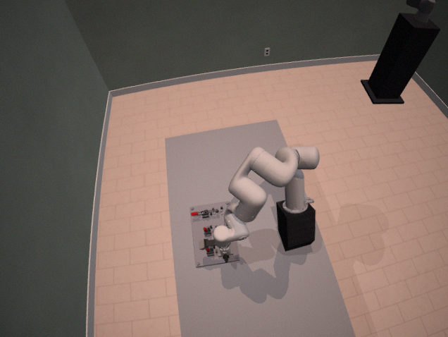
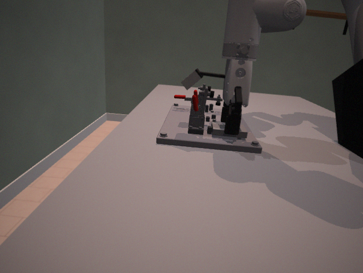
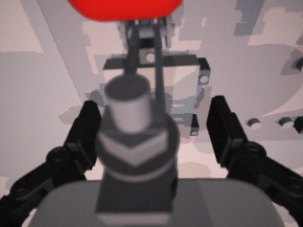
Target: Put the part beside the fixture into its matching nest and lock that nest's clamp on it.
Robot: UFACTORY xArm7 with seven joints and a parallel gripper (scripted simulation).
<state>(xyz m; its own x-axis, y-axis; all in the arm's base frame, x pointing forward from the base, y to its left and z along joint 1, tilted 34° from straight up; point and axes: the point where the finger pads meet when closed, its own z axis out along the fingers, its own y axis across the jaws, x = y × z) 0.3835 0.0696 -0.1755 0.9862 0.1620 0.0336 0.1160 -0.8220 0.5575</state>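
My gripper is now 1 cm above the grey part. Round my hand: fixture plate (6 cm ahead, 10 cm to the right, 4 cm below).
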